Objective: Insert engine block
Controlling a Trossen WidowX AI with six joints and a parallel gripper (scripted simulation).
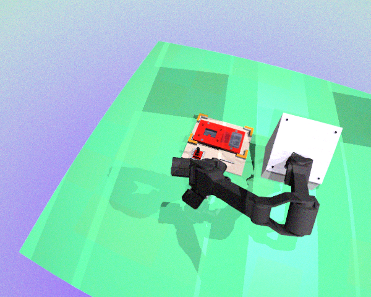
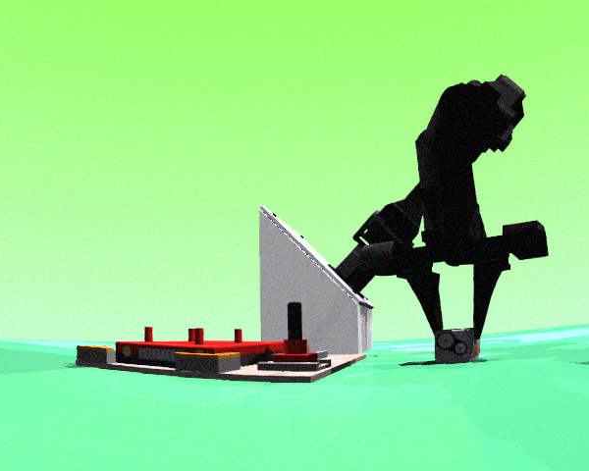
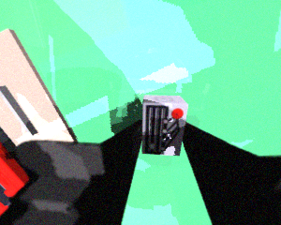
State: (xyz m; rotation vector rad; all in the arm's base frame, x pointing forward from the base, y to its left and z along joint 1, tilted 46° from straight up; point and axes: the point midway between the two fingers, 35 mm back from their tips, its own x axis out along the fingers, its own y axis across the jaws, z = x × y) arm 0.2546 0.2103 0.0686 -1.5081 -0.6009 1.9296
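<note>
Right now my gripper tip is 23 cm to the left of the pale base plate, 4 cm short of it and 1 cm above it. From my gripper tip the other things lie so: grey engine block (1 cm below).
</note>
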